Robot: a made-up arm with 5 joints.
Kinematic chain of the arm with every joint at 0, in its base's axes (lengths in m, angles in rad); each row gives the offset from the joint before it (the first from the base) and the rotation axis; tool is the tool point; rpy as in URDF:
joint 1: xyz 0 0 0.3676 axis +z
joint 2: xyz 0 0 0 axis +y
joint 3: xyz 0.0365 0 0.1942 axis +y
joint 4: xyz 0.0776 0 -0.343 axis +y
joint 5: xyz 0.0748 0 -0.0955 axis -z
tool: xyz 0 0 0 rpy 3.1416 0 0
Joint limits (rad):
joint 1: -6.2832..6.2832
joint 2: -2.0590..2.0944
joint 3: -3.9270..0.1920
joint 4: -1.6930..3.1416
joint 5: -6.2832..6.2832
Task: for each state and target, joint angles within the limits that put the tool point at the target. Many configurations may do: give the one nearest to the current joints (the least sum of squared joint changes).
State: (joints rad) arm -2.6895 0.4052 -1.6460 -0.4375 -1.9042
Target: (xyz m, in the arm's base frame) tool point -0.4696 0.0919 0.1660
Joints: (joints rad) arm -3.3348 0.7919 -1.1568 -0.3815 -1.9042
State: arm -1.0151 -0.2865 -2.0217 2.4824 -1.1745
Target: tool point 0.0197 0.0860 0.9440
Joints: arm -1.7960 -0.6298 -2.5985 1.7761 -1.1745
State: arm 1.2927 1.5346 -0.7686 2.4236 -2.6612
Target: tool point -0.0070 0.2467 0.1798
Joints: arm 1.5992 0.8653 -1.2356 2.6528 -2.6612
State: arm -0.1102 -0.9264 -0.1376 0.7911 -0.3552
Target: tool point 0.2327 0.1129 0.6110
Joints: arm 0.4517 -1.3389 -0.4447 0.7538 -0.3552
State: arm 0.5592 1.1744 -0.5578 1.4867 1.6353
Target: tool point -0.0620 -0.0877 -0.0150
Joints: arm 0.9554 1.6259 -0.8554 1.1695 1.6353
